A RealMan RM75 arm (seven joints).
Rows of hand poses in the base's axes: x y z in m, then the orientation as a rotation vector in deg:
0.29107, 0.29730, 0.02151, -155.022, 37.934, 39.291
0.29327, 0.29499, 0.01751, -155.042, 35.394, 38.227
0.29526, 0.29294, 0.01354, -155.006, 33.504, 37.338
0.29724, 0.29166, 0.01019, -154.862, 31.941, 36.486
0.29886, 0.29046, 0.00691, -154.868, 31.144, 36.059
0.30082, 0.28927, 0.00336, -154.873, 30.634, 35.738
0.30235, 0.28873, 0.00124, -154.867, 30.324, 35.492
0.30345, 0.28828, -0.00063, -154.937, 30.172, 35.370
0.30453, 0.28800, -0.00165, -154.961, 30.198, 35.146
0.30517, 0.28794, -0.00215, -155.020, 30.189, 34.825
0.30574, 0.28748, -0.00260, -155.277, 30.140, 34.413
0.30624, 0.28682, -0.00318, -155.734, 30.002, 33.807
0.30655, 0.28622, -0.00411, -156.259, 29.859, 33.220
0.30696, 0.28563, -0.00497, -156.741, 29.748, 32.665
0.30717, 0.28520, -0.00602, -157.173, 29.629, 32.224
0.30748, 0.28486, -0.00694, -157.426, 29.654, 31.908
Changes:
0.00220, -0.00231, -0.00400, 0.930, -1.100, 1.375
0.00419, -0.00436, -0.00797, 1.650, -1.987, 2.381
0.00617, -0.00564, -0.01132, 2.338, -2.807, 3.165
0.00779, -0.00684, -0.01460, 2.611, -3.217, 3.598
0.00975, -0.00803, -0.01815, 2.784, -3.513, 3.869
0.01128, -0.00857, -0.02027, 2.898, -3.729, 4.025
0.01238, -0.00902, -0.02214, 2.886, -3.832, 4.126
0.01346, -0.00930, -0.02316, 2.862, -3.985, 4.088
0.01410, -0.00936, -0.02366, 2.819, -4.209, 4.070
0.01467, -0.00982, -0.02411, 2.609, -4.491, 4.133
0.01517, -0.01048, -0.02469, 2.248, -4.911, 4.294
0.01548, -0.01108, -0.02562, 1.823, -5.312, 4.484
0.01589, -0.01167, -0.02648, 1.425, -5.686, 4.644
0.01610, -0.01210, -0.02753, 1.071, -5.983, 4.808
0.01641, -0.01244, -0.02845, 0.834, -6.184, 4.838

